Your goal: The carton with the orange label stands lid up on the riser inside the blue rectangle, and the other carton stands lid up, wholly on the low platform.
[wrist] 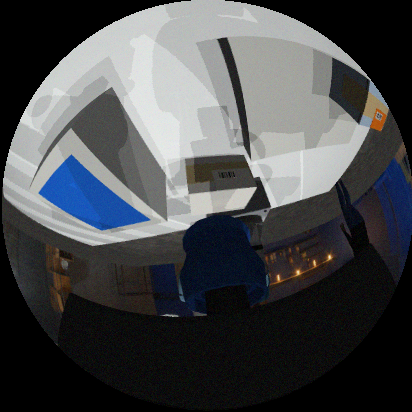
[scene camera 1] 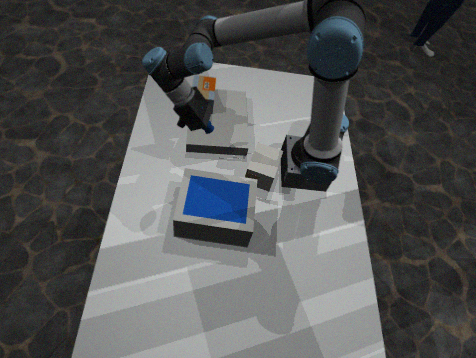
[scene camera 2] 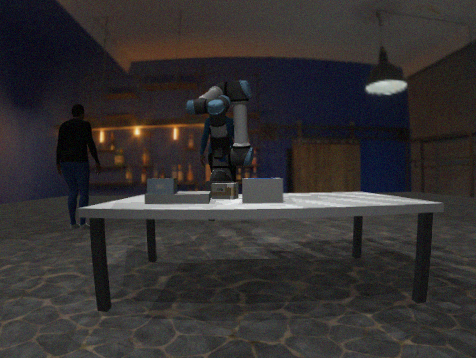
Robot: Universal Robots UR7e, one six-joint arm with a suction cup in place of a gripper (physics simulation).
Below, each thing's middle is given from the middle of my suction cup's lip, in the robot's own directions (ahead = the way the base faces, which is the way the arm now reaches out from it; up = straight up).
I see my suction cup 20 cm to the right of the riser (scene camera 1: 212,207), 17 cm above it and 9 cm past it. The rest, counted from my suction cup: low platform (scene camera 2: 181,197): 23 cm to the right, 20 cm below.
